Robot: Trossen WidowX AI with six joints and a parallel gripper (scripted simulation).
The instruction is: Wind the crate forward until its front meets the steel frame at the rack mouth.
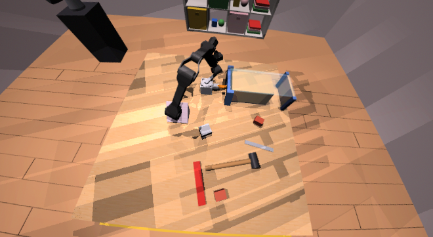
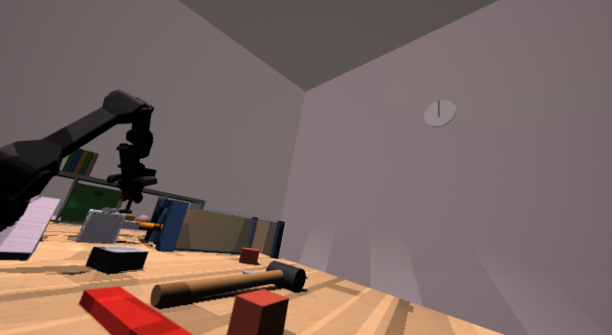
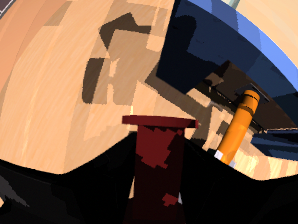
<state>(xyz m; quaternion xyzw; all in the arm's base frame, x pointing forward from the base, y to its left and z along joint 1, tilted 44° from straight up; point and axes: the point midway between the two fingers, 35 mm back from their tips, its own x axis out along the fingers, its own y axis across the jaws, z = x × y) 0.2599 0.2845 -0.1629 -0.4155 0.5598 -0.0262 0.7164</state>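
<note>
Now: the winch handle 40 mm to the right of my gripper tip, 40 mm behind it and 30 mm below it. Round my gripper tip: red grip (10 mm to the right, 10 mm behind); blue steel frame (100 mm to the right, 80 mm ahead, 30 mm below); winch (100 mm below, 90 mm to the right, 90 mm behind).
</note>
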